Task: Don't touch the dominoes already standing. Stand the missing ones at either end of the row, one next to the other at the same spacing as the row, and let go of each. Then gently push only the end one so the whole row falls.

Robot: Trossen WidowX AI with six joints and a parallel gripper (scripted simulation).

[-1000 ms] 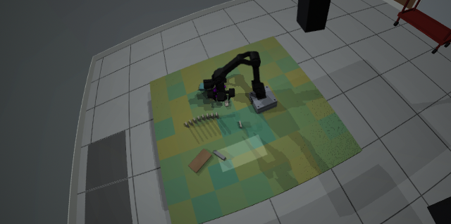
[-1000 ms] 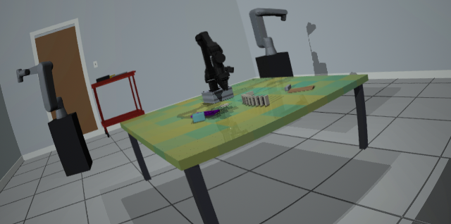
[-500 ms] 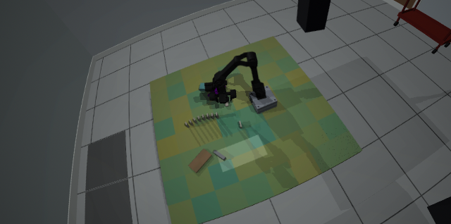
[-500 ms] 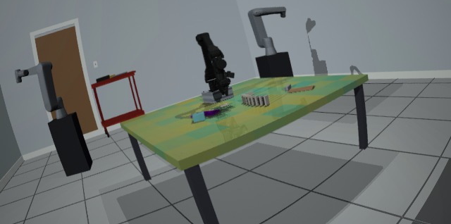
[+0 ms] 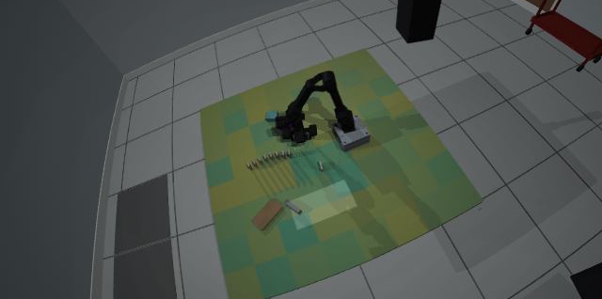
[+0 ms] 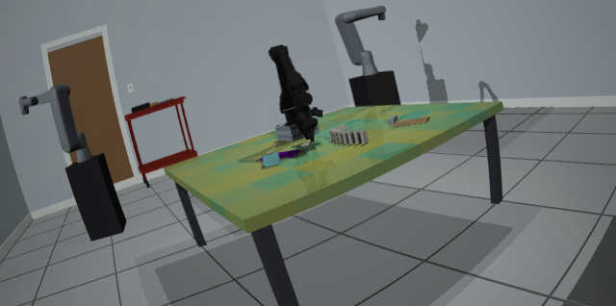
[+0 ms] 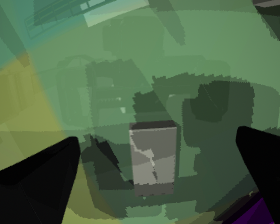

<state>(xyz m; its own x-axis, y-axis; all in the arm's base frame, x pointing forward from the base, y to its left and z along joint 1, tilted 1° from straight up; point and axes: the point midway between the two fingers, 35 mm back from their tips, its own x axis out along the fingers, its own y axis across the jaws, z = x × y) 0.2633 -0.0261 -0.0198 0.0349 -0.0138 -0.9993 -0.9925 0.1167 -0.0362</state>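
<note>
Now: gripper tip 5 cm short of the flat purple piece, 16 cm to the left of it and 1 cm above it. Round my gripper tip: teal block 15 cm ahead, 22 cm to the right; then grey piece 10 cm ahead, 37 cm to the left; then flat brown board 24 cm ahead, 39 cm to the left, 1 cm below.
</note>
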